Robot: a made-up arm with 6 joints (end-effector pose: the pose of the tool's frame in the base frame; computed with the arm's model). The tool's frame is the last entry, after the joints. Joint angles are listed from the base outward.
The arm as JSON. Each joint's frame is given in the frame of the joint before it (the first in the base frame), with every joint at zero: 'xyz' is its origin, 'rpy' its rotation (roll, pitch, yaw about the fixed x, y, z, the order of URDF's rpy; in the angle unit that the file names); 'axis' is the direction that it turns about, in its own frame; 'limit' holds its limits. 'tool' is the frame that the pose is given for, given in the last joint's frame.
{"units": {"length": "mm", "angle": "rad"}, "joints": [
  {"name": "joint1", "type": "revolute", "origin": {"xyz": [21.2, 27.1, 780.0], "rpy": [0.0, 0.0, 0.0]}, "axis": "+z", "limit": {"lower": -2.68, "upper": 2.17}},
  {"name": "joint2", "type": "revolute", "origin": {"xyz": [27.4, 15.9, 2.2], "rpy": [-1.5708, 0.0, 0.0]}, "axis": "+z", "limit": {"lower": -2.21, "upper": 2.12}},
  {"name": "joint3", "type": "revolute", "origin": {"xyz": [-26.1, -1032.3, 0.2], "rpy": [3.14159, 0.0, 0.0]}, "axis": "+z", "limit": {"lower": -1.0, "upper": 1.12}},
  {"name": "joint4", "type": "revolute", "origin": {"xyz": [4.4, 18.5, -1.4], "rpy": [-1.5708, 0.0, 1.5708]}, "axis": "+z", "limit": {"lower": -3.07, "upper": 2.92}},
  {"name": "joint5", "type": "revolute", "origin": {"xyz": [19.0, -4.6, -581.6], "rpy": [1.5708, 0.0, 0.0]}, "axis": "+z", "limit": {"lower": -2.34, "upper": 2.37}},
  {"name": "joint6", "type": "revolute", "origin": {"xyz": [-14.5, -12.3, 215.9], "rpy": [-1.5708, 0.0, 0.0]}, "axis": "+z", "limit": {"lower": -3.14, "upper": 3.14}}
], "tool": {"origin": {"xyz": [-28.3, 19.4, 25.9], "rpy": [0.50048, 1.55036, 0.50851]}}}
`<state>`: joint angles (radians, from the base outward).
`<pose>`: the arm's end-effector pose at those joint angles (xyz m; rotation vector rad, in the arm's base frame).
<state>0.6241 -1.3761 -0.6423 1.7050 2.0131 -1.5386</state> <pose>-0.5690 -0.3387 1.5045 -0.7526 -0.6933 2.4443</pose>
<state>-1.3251 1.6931 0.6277 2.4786 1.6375 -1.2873</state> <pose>0.5390 -1.3427 0.2281 0.6809 0.7648 0.8594</pose>
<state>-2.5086 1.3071 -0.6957 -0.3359 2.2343 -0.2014</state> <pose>-0.6817 -0.2679 0.5159 -0.3586 -0.1355 -2.7411</pose>
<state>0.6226 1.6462 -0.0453 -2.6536 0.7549 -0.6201</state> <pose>0.6639 0.7201 0.1481 1.0377 -0.1319 -2.1153</pose>
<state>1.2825 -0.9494 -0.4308 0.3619 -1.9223 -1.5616</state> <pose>0.0620 -0.3680 1.7565 0.4029 1.1731 -0.2240</pose>
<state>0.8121 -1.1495 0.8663 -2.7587 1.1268 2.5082</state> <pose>-0.9193 -0.6015 1.7416 0.9327 -0.6980 0.6157</pose>
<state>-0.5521 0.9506 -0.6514 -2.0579 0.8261 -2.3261</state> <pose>0.6300 -0.2329 0.8465 -0.9645 2.1682 1.2791</pose>
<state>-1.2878 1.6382 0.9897 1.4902 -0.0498 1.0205</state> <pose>0.4597 -1.5789 0.5937 -1.6283 1.6077 0.1921</pose>
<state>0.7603 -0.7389 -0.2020 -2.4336 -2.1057 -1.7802</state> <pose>-0.1579 0.0644 1.7248 -0.0041 -2.6415 -0.9947</pose>
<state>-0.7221 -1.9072 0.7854 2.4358 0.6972 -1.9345</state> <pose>-0.9879 1.1610 0.5430 -1.6118 -1.7845 -0.7675</pose>
